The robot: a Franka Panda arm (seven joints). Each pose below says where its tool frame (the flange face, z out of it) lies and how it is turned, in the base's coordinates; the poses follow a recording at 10 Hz.
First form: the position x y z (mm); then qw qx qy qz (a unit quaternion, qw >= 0).
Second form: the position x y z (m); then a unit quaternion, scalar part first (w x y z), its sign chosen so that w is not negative. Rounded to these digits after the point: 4 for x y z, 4 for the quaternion.
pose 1, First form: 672.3 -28.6 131.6 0.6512 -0.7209 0.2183 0.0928
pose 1, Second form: 0.6723 -0.0286 0.1316 0.6512 -0.7209 0.2183 0.0928
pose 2, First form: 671.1 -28.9 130.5 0.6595 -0.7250 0.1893 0.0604
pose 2, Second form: 0.6711 -0.0289 0.1305 0.6595 -0.7250 0.1893 0.0604
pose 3, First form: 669.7 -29.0 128.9 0.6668 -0.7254 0.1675 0.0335
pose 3, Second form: 0.6697 -0.0290 0.1289 0.6668 -0.7254 0.1675 0.0335
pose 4, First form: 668.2 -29.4 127.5 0.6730 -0.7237 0.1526 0.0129
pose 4, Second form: 0.6682 -0.0294 0.1275 0.6730 -0.7237 0.1526 0.0129
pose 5, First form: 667.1 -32.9 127.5 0.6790 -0.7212 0.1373 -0.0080
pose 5, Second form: 0.6671 -0.0329 0.1275 0.6790 -0.7212 0.1373 -0.0080
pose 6, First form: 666.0 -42.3 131.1 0.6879 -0.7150 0.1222 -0.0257
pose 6, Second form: 0.6660 -0.0423 0.1311 0.6879 -0.7150 0.1222 -0.0257
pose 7, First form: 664.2 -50.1 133.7 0.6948 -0.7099 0.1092 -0.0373
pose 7, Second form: 0.6642 -0.0501 0.1337 0.6948 -0.7099 0.1092 -0.0373
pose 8, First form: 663.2 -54.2 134.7 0.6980 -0.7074 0.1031 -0.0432
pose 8, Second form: 0.6632 -0.0542 0.1347 0.6980 -0.7074 0.1031 -0.0432
